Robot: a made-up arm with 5 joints. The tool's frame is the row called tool.
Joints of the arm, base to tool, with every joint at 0 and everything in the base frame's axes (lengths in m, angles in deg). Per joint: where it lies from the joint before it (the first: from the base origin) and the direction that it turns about. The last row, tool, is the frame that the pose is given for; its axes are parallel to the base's.
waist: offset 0 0 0.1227 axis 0 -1 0
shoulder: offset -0.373 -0.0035 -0.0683 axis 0 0 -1
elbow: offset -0.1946 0.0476 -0.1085 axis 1 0 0
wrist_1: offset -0.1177 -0.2 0.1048 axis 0 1 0
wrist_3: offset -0.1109 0.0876 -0.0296 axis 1 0 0
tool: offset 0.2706 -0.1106 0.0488
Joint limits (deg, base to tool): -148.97..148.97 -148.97..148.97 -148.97..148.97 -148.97..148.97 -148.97..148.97
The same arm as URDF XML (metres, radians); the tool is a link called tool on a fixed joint. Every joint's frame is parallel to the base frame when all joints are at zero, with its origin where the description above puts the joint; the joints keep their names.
<robot name="arm">
<joint name="tool_fixed" type="fixed"><parent link="link5"/><child link="tool"/><origin xyz="0.2706 -0.1106 0.0488" rpy="0 0 0"/></joint>
<joint name="wrist_3" type="revolute"><parent link="link4"/><child link="link5"/><origin xyz="-0.1109 0.0876 -0.0296" rpy="0 0 0"/><axis xyz="1 0 0"/><limit lower="-2.6" upper="2.6"/></joint>
<joint name="wrist_1" type="revolute"><parent link="link3"/><child link="link4"/><origin xyz="-0.1177 -0.2 0.1048" rpy="0 0 0"/><axis xyz="0 1 0"/><limit lower="-2.6" upper="2.6"/></joint>
<joint name="elbow" type="revolute"><parent link="link2"/><child link="link3"/><origin xyz="-0.1946 0.0476 -0.1085" rpy="0 0 0"/><axis xyz="1 0 0"/><limit lower="-2.6" upper="2.6"/></joint>
<joint name="shoulder" type="revolute"><parent link="link1"/><child link="link2"/><origin xyz="-0.373 -0.0035 -0.0683" rpy="0 0 0"/><axis xyz="0 0 -1"/><limit lower="-2.6" upper="2.6"/></joint>
<joint name="waist" type="revolute"><parent link="base_link"/><child link="link1"/><origin xyz="0 0 0.1227" rpy="0 0 0"/><axis xyz="0 -1 0"/><limit lower="-2.6" upper="2.6"/></joint>
<link name="base_link"/>
<link name="link1"/>
<link name="link2"/>
<link name="link3"/>
<link name="link4"/>
<link name="link5"/>
<link name="tool"/>
</robot>

